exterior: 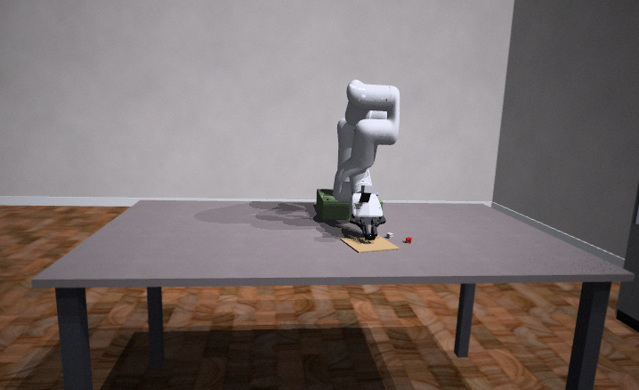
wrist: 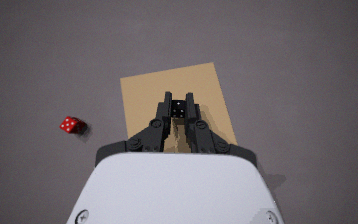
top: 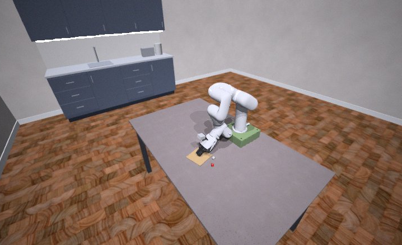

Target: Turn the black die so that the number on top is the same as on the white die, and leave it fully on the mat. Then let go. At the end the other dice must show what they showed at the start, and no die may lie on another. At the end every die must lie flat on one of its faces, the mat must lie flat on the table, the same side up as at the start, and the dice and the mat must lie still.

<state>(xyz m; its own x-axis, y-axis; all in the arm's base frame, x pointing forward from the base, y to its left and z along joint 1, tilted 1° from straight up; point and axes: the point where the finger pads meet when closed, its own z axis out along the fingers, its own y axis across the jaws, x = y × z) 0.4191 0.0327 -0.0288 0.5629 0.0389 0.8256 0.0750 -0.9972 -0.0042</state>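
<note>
Right now my hand is 4 cm above the tan mat. Round my hand: white die 7 cm behind, 8 cm to the left, 3 cm below; red die 2 cm behind, 13 cm to the left, 3 cm below; black die 1 cm ahead, 1 cm below.
</note>
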